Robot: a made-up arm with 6 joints. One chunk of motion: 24 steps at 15 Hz.
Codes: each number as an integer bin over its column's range. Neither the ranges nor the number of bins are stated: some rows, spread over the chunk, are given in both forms.
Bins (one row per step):
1: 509 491 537 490 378 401
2: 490 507 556 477 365 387
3: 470 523 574 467 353 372
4: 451 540 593 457 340 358
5: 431 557 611 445 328 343
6: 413 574 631 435 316 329
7: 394 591 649 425 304 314
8: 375 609 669 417 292 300
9: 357 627 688 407 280 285
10: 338 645 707 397 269 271
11: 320 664 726 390 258 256
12: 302 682 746 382 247 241
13: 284 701 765 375 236 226
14: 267 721 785 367 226 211
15: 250 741 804 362 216 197
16: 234 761 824 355 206 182
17: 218 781 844 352 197 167
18: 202 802 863 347 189 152
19: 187 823 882 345 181 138
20: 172 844 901 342 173 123
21: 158 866 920 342 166 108
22: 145 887 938 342 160 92
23: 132 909 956 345 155 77
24: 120 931 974 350 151 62
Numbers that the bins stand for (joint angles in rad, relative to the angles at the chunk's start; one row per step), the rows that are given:
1: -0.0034 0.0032 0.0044 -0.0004 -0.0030 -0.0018
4: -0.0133 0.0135 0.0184 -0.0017 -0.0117 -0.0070
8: -0.0262 0.0280 0.0374 -0.0033 -0.0228 -0.0140
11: -0.0355 0.0396 0.0517 -0.0044 -0.0306 -0.0192
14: -0.0446 0.0516 0.0664 -0.0053 -0.0380 -0.0247
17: -0.0529 0.0642 0.0812 -0.0059 -0.0446 -0.0299
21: -0.0631 0.0820 0.1002 -0.0063 -0.0518 -0.0370
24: -0.0696 0.0957 0.1137 -0.0060 -0.0552 -0.0426
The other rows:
2: -0.0066 0.0066 0.0091 -0.0009 -0.0060 -0.0035
3: -0.0100 0.0099 0.0136 -0.0013 -0.0087 -0.0053
5: -0.0167 0.0171 0.0229 -0.0022 -0.0145 -0.0088
6: -0.0197 0.0207 0.0279 -0.0026 -0.0172 -0.0105
7: -0.0230 0.0242 0.0324 -0.0030 -0.0200 -0.0123
9: -0.0292 0.0318 0.0422 -0.0037 -0.0255 -0.0158
10: -0.0325 0.0356 0.0469 -0.0041 -0.0281 -0.0174
12: -0.0386 0.0434 0.0567 -0.0047 -0.0331 -0.0211
13: -0.0417 0.0474 0.0614 -0.0050 -0.0357 -0.0229
15: -0.0475 0.0558 0.0712 -0.0055 -0.0403 -0.0263
16: -0.0502 0.0600 0.0762 -0.0058 -0.0426 -0.0281
18: -0.0556 0.0686 0.0860 -0.0061 -0.0465 -0.0317
19: -0.0582 0.0730 0.0907 -0.0062 -0.0483 -0.0334
20: -0.0607 0.0774 0.0955 -0.0063 -0.0502 -0.0352
22: -0.0653 0.0865 0.1047 -0.0063 -0.0532 -0.0389
23: -0.0675 0.0911 0.1092 -0.0062 -0.0543 -0.0408

